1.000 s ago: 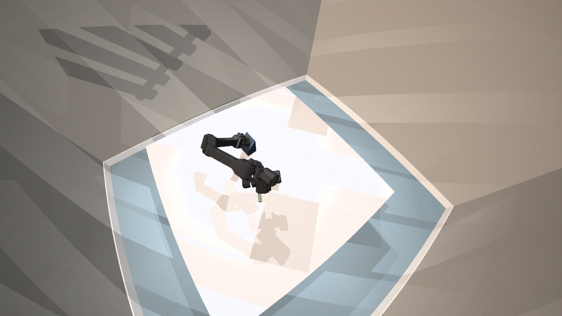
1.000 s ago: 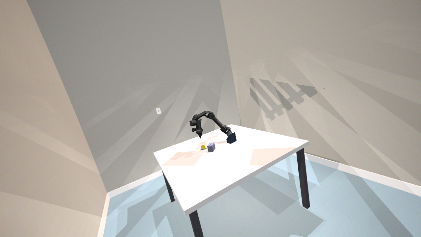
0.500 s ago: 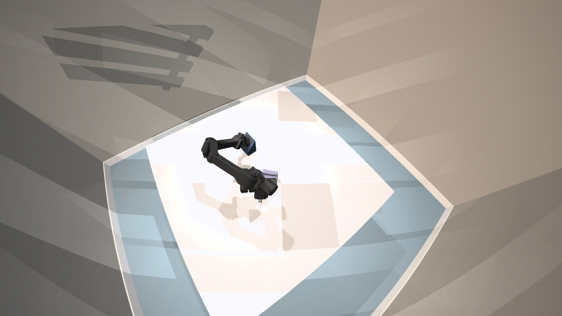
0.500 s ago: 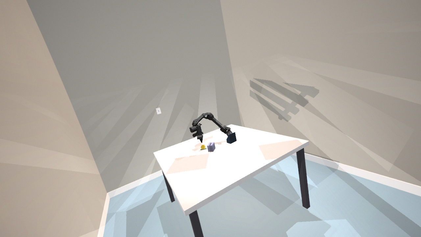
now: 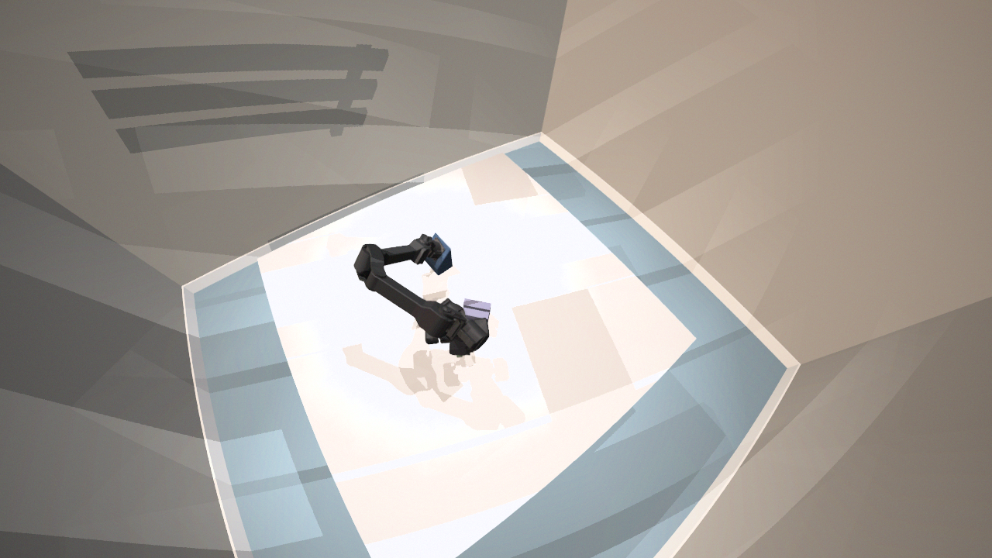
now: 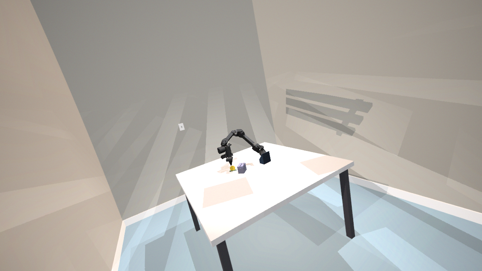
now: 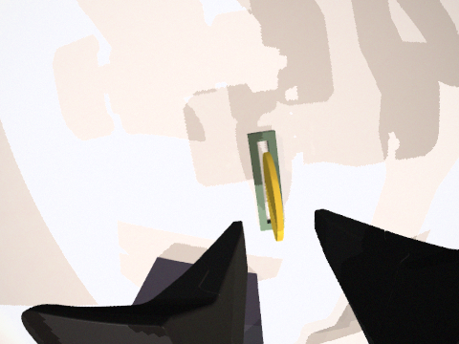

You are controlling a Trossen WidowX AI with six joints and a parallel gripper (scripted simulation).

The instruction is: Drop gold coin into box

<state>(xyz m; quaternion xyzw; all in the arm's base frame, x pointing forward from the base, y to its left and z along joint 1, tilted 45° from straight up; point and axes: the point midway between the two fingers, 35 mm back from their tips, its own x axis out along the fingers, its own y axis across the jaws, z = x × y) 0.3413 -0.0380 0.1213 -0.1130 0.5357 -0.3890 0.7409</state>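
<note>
My gripper tip is now 40 mm above the gold coin.
</note>
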